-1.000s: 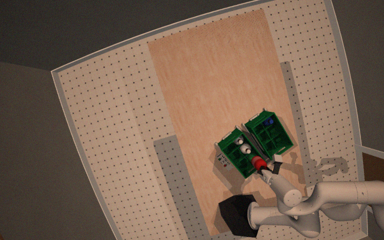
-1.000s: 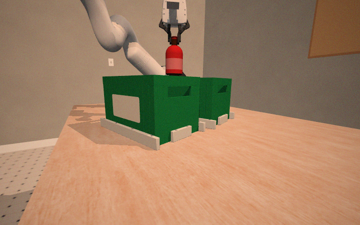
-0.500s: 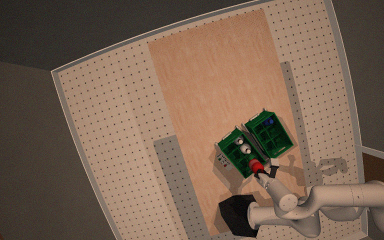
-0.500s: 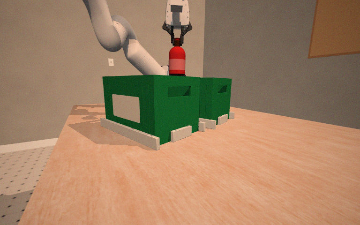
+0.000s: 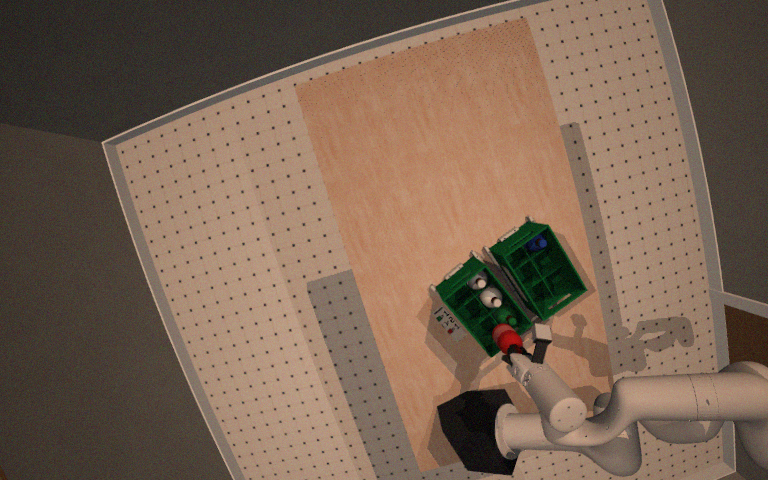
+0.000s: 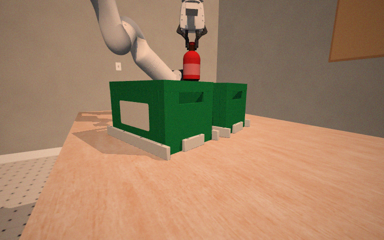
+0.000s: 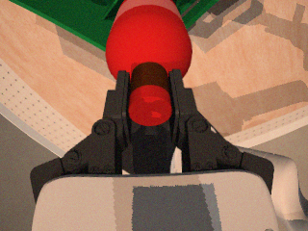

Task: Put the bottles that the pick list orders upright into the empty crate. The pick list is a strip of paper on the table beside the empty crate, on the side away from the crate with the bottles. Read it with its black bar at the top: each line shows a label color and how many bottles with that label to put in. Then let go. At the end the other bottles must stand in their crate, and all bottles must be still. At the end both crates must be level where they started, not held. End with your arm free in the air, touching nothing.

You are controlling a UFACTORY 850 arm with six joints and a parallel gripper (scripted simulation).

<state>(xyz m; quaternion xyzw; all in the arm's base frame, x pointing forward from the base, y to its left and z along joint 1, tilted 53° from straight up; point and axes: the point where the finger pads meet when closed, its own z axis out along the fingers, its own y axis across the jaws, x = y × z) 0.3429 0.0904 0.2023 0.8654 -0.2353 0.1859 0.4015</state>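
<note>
My hand is 7 cm above the red bottle. Round my hand: green bottle 25 cm below, 5 cm to the right, 1 cm ahead; pick list 34 cm below, 14 cm to the left, 3 cm ahead; blue bottle 25 cm to the right, 25 cm below, 22 cm ahead.
</note>
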